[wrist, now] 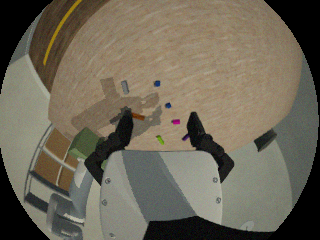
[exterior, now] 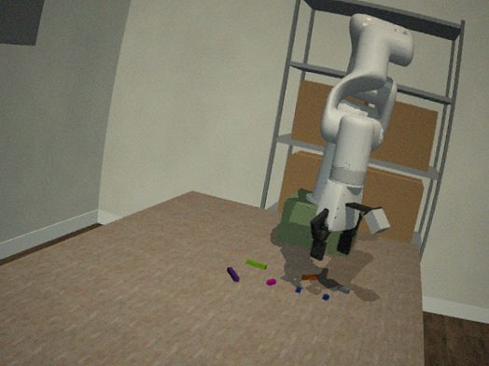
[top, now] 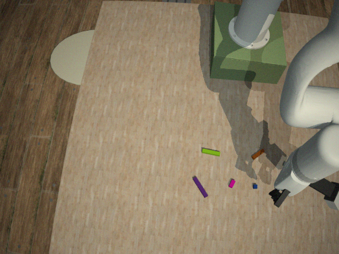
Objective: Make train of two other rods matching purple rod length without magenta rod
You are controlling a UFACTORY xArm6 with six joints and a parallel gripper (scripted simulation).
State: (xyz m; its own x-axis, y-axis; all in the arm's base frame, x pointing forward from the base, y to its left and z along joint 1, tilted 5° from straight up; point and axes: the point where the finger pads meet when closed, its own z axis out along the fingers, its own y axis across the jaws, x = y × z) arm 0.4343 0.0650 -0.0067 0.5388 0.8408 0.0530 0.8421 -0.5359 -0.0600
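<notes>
My hand is 100 mm past the lime rod, 170 mm to the left of it and 100 mm above it. Round my hand: grey rod: 60 mm behind, 50 mm to the left, 100 mm below; then magenta rod: 10 mm behind, 110 mm to the right, 100 mm below; then orange rod: 100 mm behind, 40 mm to the right, 100 mm below.
</notes>
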